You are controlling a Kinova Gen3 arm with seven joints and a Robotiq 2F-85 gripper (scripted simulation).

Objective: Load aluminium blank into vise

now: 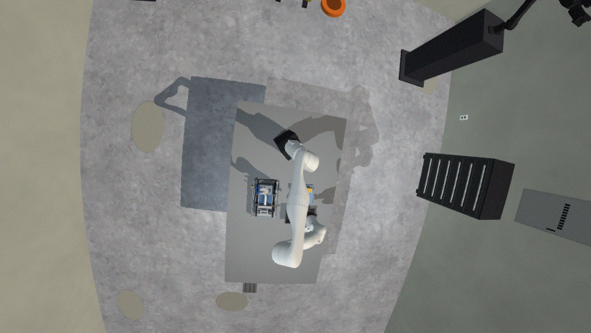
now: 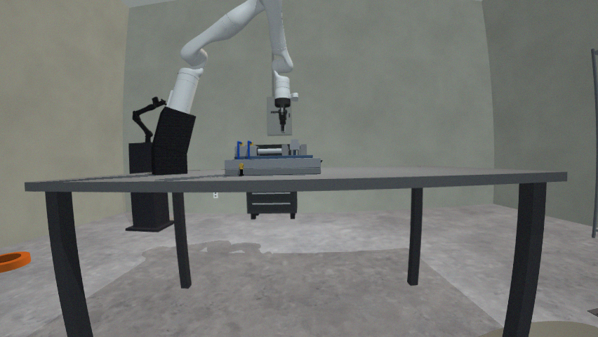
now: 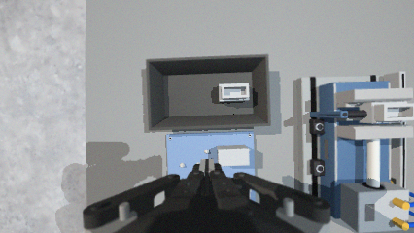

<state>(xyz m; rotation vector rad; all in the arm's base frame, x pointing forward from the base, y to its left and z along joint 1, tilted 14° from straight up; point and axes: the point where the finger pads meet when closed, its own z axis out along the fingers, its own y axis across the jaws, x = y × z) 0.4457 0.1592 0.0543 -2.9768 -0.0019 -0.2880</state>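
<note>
The white rod lies 29 cm to the right of my hand, 12 cm below it and 3 cm behind it. Round my hand: brass blank: 17 cm below, 12 cm behind, 4 cm to the left; vise: 29 cm to the right, 16 cm below, 1 cm behind.
</note>
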